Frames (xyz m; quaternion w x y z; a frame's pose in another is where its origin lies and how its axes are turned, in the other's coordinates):
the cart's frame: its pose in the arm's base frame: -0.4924 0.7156 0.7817 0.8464 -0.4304 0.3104 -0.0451
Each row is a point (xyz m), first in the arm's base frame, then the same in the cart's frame.
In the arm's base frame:
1: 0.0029 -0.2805 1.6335
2: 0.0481 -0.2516 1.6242
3: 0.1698 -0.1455 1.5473
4: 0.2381 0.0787 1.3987
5: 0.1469 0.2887 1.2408
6: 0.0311 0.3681 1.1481
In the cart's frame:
1: 0.3255 -1.3620 -0.0463
2: 0.3564 -1.3455 -0.0046
3: 0.4552 -1.2442 0.1048
4: 0.5053 -1.0046 0.2355
5: 0.4368 -0.7363 0.2622
6: 0.3616 -0.5945 0.2120

